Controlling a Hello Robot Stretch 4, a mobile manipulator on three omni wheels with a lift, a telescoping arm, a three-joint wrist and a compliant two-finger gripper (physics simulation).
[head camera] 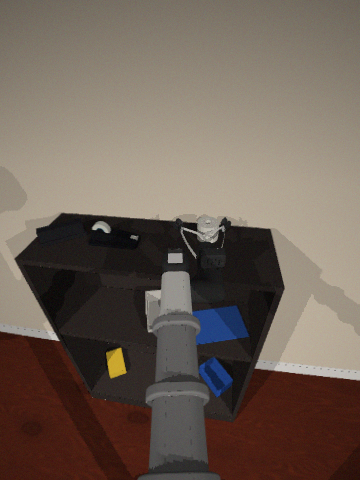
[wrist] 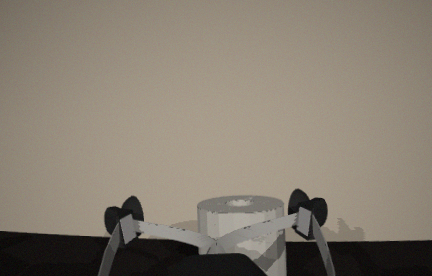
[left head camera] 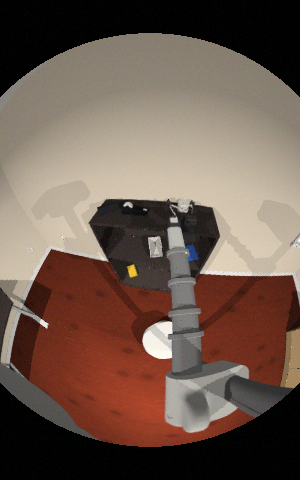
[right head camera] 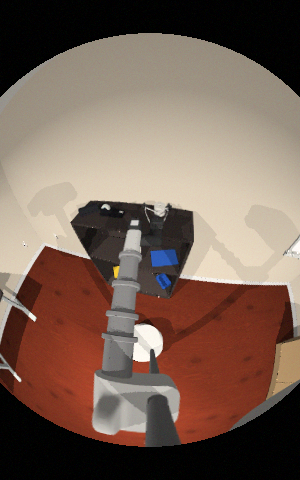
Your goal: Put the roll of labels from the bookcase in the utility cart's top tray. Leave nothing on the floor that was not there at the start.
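The white roll of labels (head camera: 207, 225) (left head camera: 185, 205) (right head camera: 160, 210) (wrist: 242, 226) stands upright on the top board of the dark bookcase (head camera: 250, 265) (left head camera: 207, 225) (right head camera: 180, 224), near the wall. My gripper (head camera: 202, 223) (left head camera: 181, 204) (right head camera: 157, 206) (wrist: 215, 209) is open, with its fingertips on either side of the roll. Wide gaps show between the roll and both fingertips in the wrist view, the larger one at the left. The roll's lower part is partly hidden by the finger strips. The utility cart cannot be made out in these views.
A black tape dispenser (head camera: 115, 239) and a flat dark object (head camera: 61, 232) lie left on the top board. Lower shelves hold a white tray (left head camera: 155, 246), a blue sheet (head camera: 222, 325), a blue bin (head camera: 216, 377) and a yellow item (head camera: 116, 363). The wall is close behind.
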